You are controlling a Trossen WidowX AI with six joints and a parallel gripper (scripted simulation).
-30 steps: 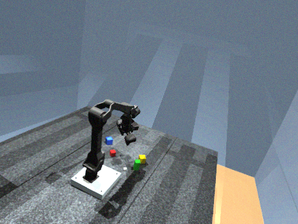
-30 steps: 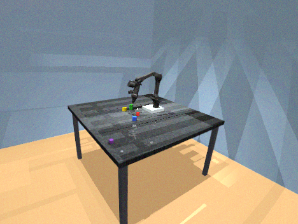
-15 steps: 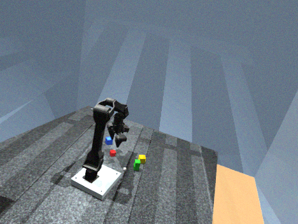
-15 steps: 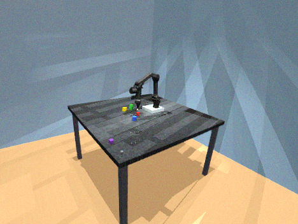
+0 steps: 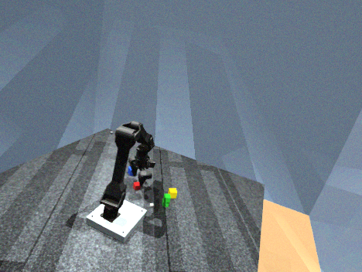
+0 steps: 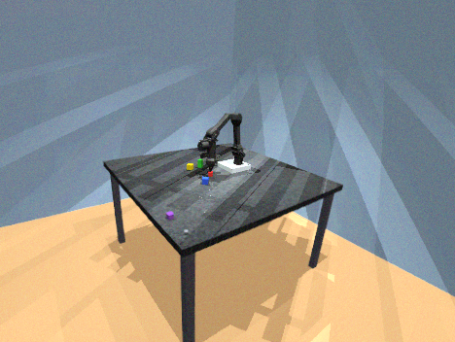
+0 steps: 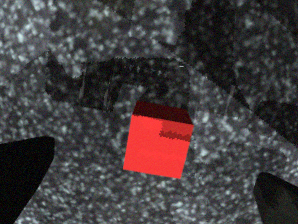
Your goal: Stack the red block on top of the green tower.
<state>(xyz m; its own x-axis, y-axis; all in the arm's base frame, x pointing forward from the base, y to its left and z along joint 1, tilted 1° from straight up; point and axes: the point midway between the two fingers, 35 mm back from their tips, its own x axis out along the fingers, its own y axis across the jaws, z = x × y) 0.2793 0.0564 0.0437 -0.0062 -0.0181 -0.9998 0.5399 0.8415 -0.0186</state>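
Now: gripper tip 3 cm above the red block. The rest, counted from my gripper tip: yellow block (7 cm ahead, 18 cm to the right, 3 cm below); then blue block (10 cm ahead, 10 cm to the left, 3 cm below); then purple block (46 cm ahead, 41 cm to the left, 3 cm below).
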